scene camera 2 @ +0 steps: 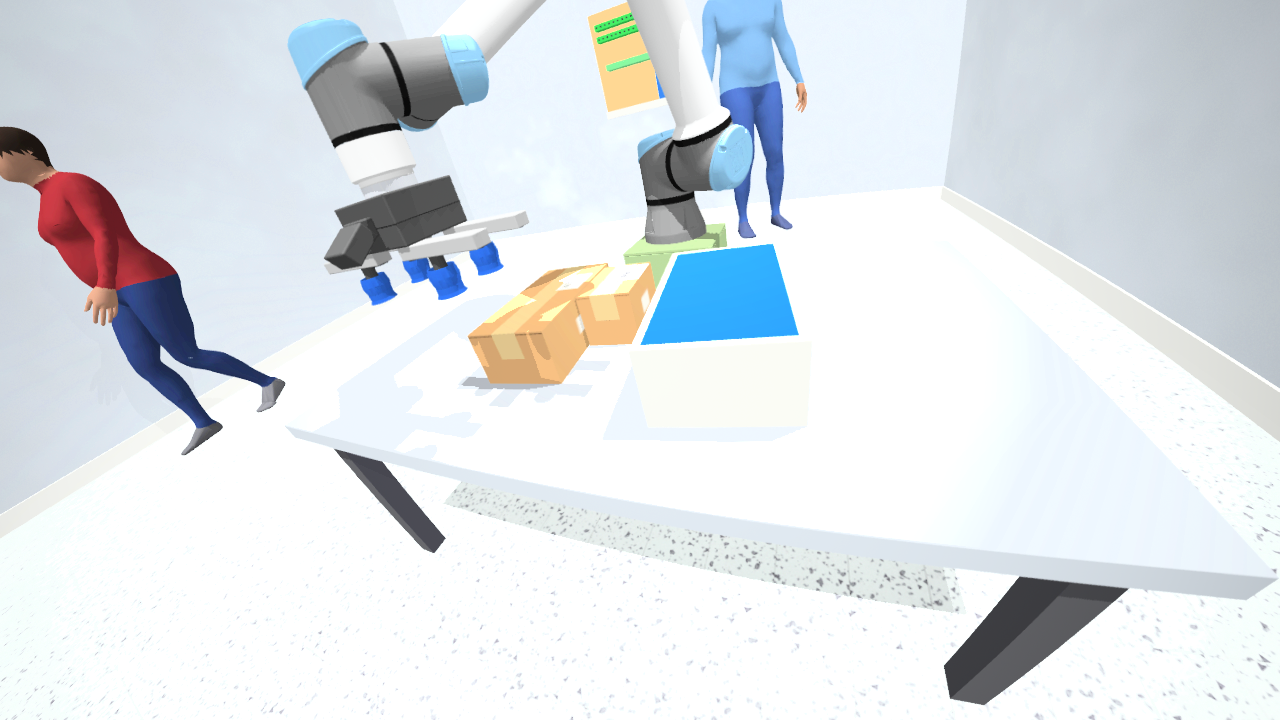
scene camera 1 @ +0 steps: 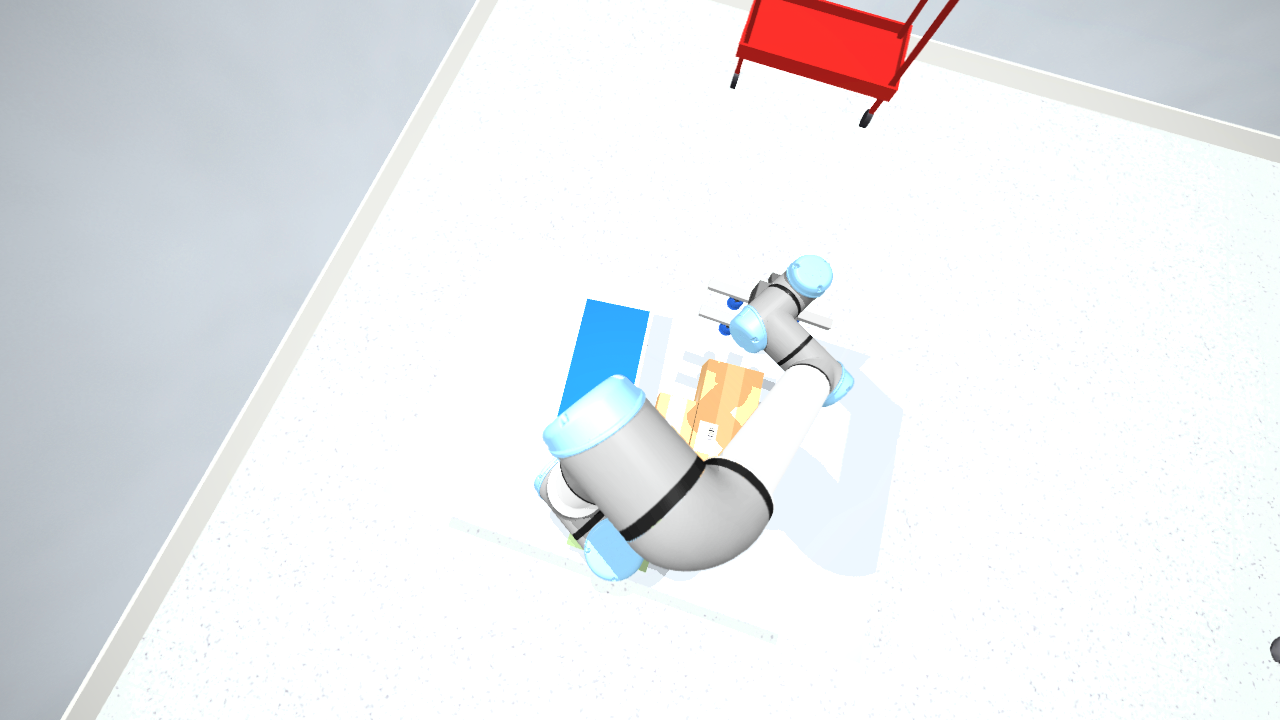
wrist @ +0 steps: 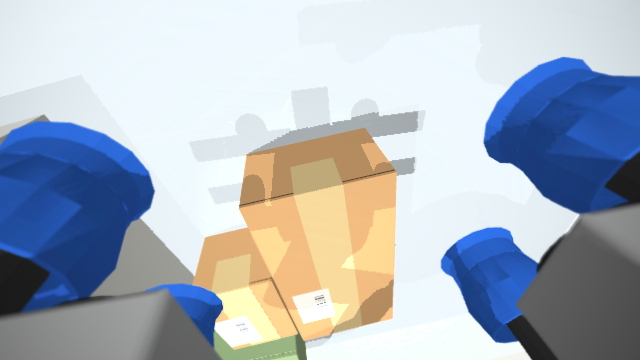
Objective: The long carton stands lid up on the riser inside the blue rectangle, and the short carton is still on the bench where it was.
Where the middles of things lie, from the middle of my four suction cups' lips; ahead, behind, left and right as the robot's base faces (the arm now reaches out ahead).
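Scene:
The long carton [scene camera 2: 536,338] has my suction cup 23 cm past it and 18 cm above it. Measured from my suction cup, the short carton [scene camera 2: 612,306] sits 28 cm behind, 18 cm below and 13 cm to the left. As for the white riser [wrist: 144,262], I find it 34 cm to the left of my suction cup, 17 cm behind it and 18 cm below it.

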